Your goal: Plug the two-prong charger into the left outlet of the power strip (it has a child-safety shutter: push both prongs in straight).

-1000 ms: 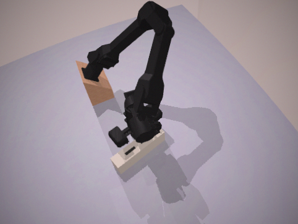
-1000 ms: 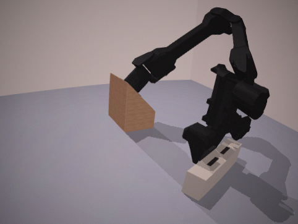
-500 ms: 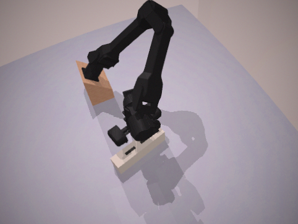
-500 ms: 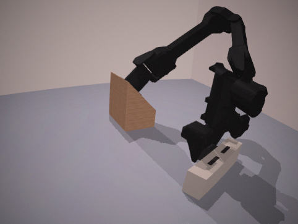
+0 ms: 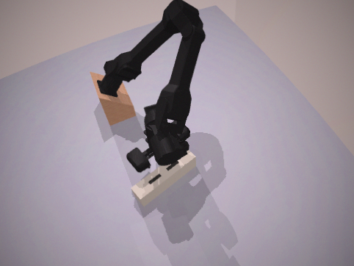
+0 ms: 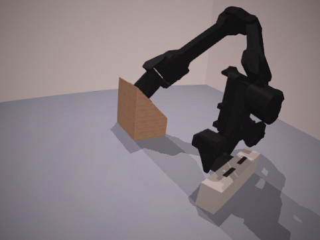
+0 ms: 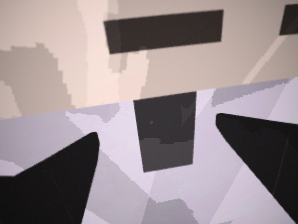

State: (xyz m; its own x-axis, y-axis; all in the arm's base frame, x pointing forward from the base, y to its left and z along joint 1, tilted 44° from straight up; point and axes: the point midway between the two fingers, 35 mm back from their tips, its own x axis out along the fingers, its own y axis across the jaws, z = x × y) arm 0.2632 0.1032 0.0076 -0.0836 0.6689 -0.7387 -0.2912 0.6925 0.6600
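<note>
The two-prong charger is 3 cm ahead of my gripper tip, 1 cm to the left of it and 1 cm above it.
</note>
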